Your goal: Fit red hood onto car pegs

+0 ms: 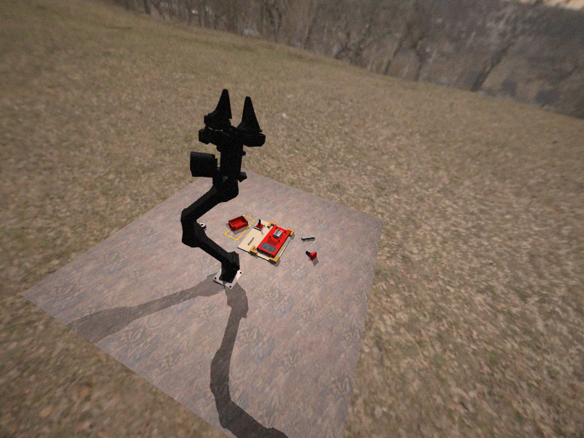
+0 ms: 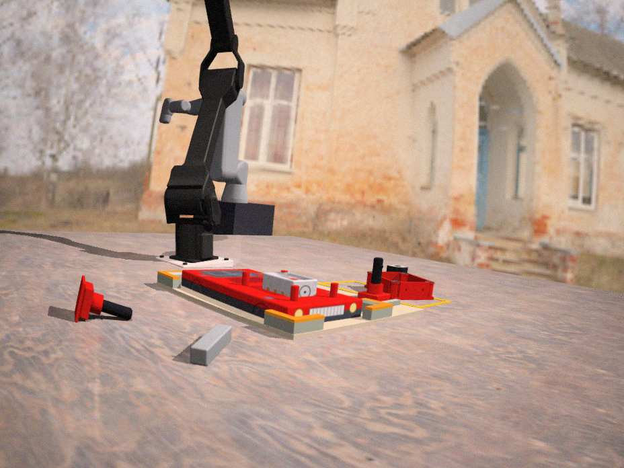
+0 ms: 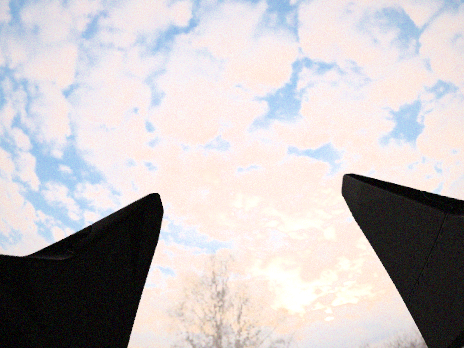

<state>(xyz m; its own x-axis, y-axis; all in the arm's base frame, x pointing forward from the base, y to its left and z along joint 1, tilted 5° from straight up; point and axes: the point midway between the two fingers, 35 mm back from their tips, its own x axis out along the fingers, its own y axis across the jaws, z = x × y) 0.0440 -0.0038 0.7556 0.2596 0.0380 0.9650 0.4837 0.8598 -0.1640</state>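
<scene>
The red hood is 31 cm ahead of my gripper tip, 16 cm to the left of it and 78 cm below it. Round my gripper tip: tan jig 26 cm ahead, 5 cm to the right, 78 cm below; then white engine block 29 cm ahead, 8 cm to the right, 77 cm below.
</scene>
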